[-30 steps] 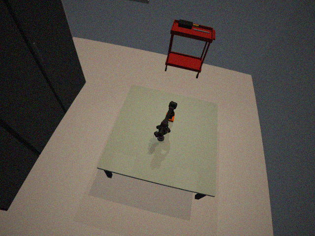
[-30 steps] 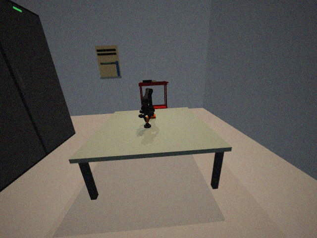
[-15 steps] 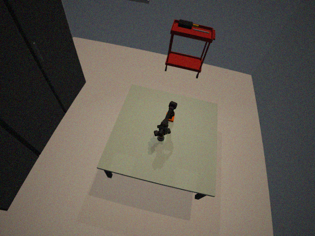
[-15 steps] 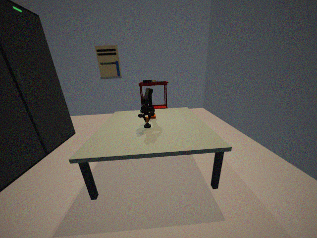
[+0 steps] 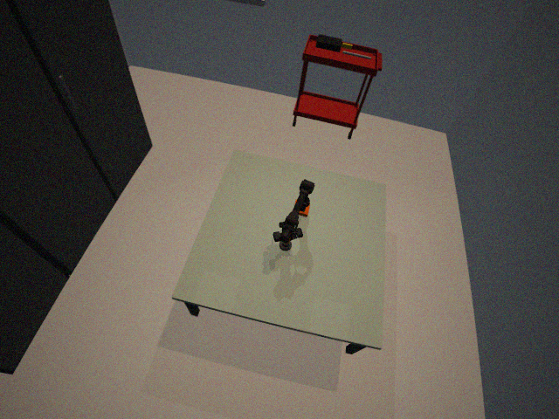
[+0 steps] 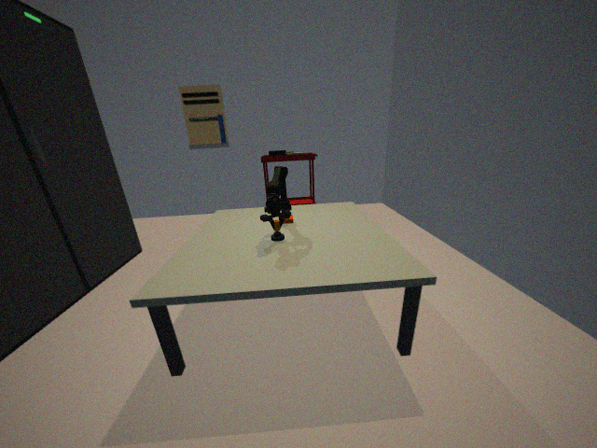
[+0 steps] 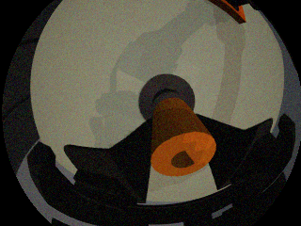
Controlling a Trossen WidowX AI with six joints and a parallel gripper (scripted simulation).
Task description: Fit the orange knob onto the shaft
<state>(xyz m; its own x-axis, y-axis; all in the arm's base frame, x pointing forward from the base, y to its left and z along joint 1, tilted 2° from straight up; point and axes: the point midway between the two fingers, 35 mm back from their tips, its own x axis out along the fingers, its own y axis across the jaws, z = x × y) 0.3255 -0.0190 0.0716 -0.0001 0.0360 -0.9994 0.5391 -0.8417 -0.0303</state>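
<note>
Now: the orange knob 20 mm above my gripper tip. Round my gripper tip: round pedestal 40 mm below.
</note>
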